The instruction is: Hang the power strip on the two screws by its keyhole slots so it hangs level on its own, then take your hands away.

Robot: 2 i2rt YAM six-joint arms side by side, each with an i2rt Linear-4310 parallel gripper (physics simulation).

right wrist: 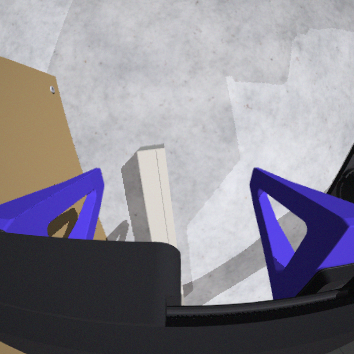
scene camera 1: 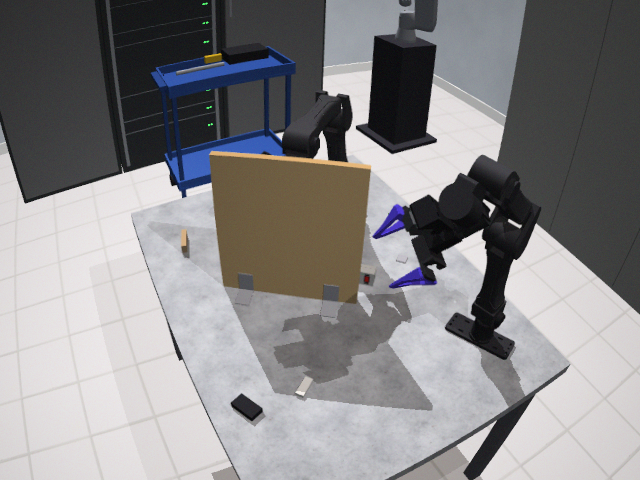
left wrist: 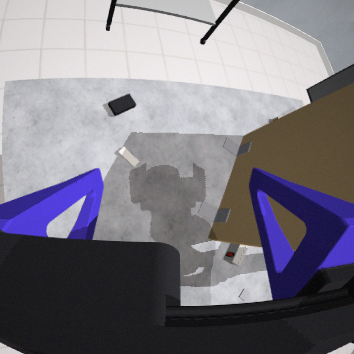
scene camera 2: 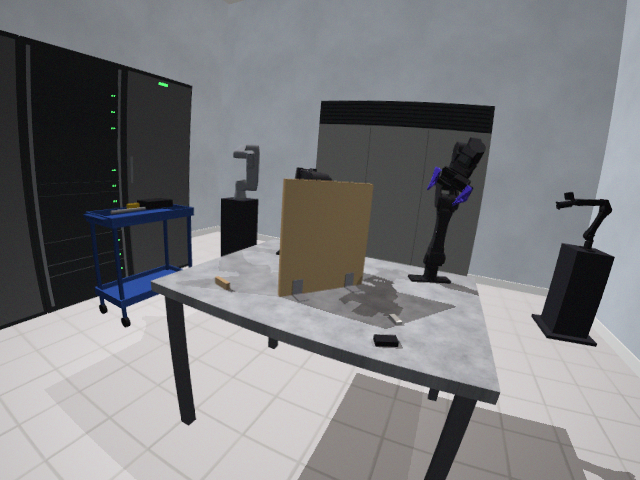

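Seen in the pictures: left gripper, fingertip midpoint: (scene camera 1: 382,262) (left wrist: 175,176) (scene camera 2: 440,196); right gripper, fingertip midpoint: (right wrist: 176,175); left arm's base, origin of the base link: (scene camera 1: 480,337) (scene camera 2: 429,279); right arm's base, origin of the base link: (right wrist: 345,184).
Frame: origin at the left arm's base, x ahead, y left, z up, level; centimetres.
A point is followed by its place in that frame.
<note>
The off-white power strip (scene camera 1: 367,271) @(x 1.8, y -36.7, z 4.5 cm) (left wrist: 239,255) @(x 1.1, y -37.6, z 4.5 cm) (right wrist: 159,200) @(x 8.4, y -55.7, z 4.5 cm) lies on the table behind the upright tan board (scene camera 1: 289,222) @(x 19.0, y -49.9, z 24.8 cm) (scene camera 2: 324,232) @(x 20.3, y -52.2, z 23.3 cm) (left wrist: 300,155) @(x 20.4, y -52.3, z 26.0 cm) (right wrist: 25,135) @(x 23.1, y -60.8, z 10.6 cm). Its end with a red switch shows past the board's edge. One screw (right wrist: 52,89) @(x 25.6, y -65.6, z 2.2 cm) shows near the board's corner in the right wrist view; the other does not show. My left gripper (scene camera 1: 383,261) @(x 33.7, y -16.3, z 41.0 cm) (scene camera 2: 442,196) @(x 33.7, y -16.3, z 41.0 cm) (left wrist: 175,176) @(x 33.7, y -16.3, z 41.0 cm) is open and empty, raised beside the board. My right gripper (right wrist: 176,175) @(x 9.1, y -62.2, z 16.9 cm) is open and empty, above the strip, which shows between its fingers; the board hides it in both scene views.
Metal feet (scene camera 1: 245,282) @(x 25.3, y -60.6, z 3.0 cm) (scene camera 1: 330,292) @(x 13.9, y -40.3, z 3.4 cm) hold the board. A black box (scene camera 1: 246,406) @(x 54.6, y -33.3, z 1.6 cm) (scene camera 2: 385,340) @(x 55.6, y -34.0, z 1.6 cm) (left wrist: 122,104) @(x 53.9, y -33.2, z 1.6 cm), a cream block (scene camera 1: 304,386) @(x 41.1, y -27.2, z 1.1 cm) (scene camera 2: 395,319) @(x 42.1, y -27.6, z 1.1 cm) (left wrist: 129,156) @(x 40.8, y -27.5, z 1.1 cm) and a wooden block (scene camera 1: 184,241) @(x 24.7, y -87.8, z 2.7 cm) (scene camera 2: 222,282) @(x 25.2, y -88.9, z 2.3 cm) lie on the table. A blue cart (scene camera 1: 232,80) stands beyond it.
</note>
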